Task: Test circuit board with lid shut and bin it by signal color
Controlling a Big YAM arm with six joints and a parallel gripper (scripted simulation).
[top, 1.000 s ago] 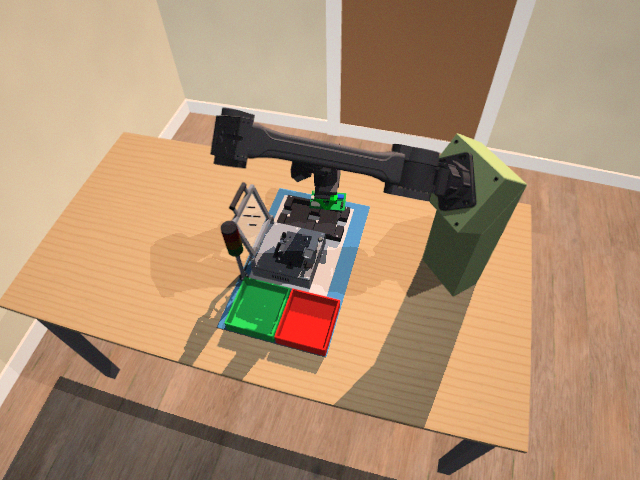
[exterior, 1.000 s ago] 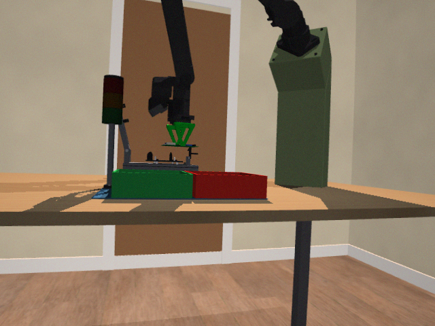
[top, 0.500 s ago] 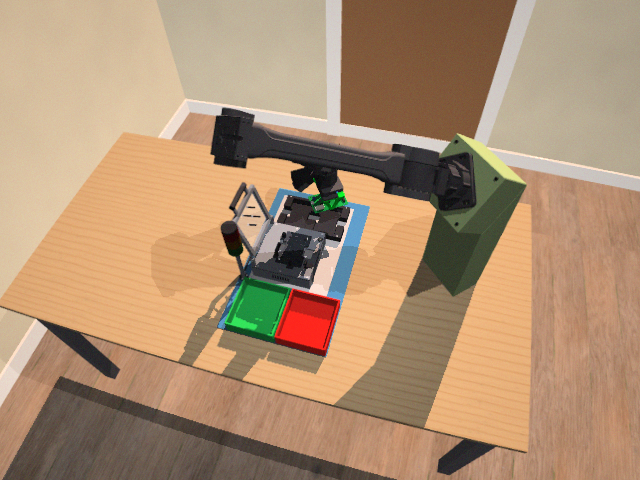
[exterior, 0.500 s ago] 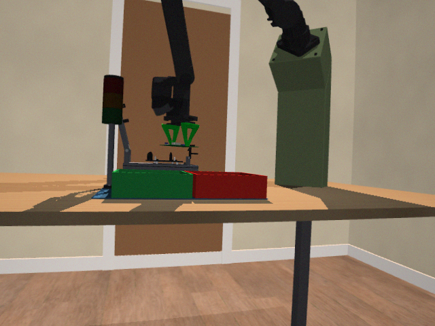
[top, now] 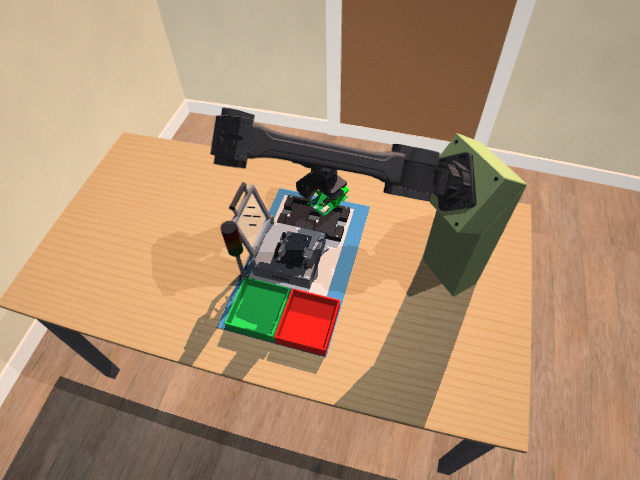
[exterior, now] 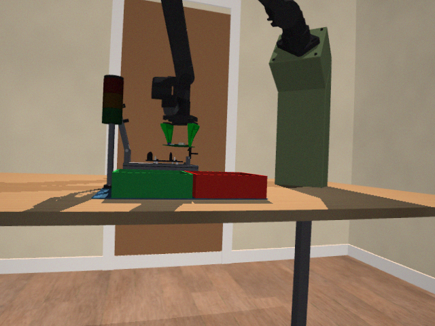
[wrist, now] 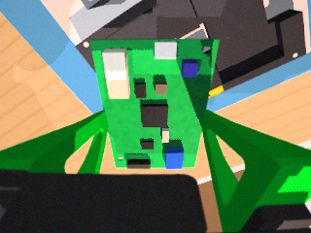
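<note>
The green circuit board is right at my hand. Also, from my hand: latch hook: 40 mm behind, 230 mm to the left, 40 mm below; tester plate: 30 mm ahead, 190 mm to the left, 50 mm below; tester lid: 150 mm ahead, 200 mm to the left, 60 mm above.
</note>
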